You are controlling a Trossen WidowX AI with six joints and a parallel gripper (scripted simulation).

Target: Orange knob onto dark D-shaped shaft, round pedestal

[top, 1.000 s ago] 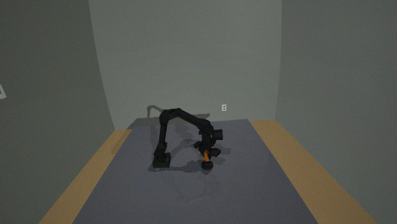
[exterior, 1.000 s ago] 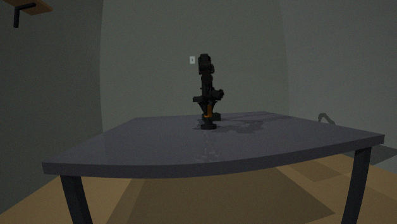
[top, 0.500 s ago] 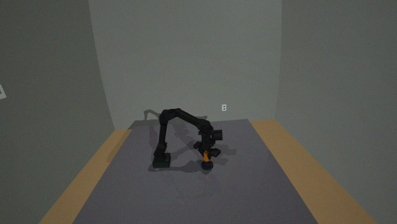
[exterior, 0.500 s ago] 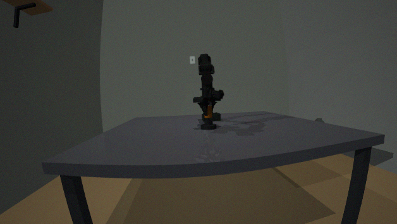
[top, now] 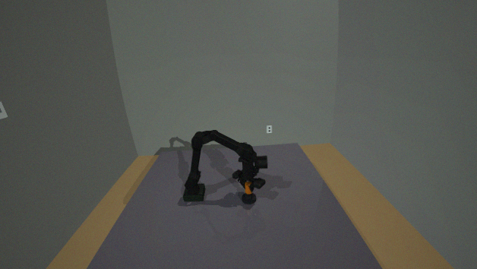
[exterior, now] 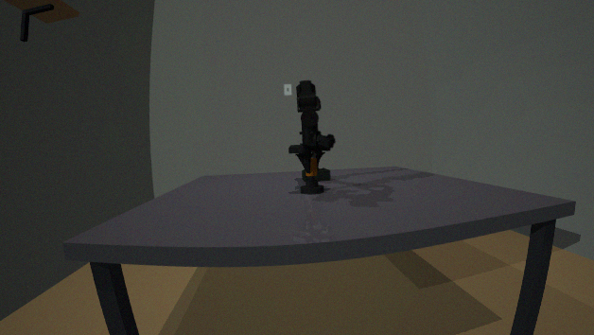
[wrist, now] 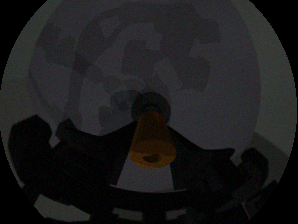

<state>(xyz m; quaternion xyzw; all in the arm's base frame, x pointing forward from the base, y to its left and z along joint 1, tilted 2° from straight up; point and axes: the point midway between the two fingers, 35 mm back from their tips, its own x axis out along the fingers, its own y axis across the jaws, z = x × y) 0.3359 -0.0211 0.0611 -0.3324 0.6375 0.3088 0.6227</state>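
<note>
Right now my gripper tip is 20 mm below the orange knob. Round my gripper tip: dark round pedestal 40 mm below.
</note>
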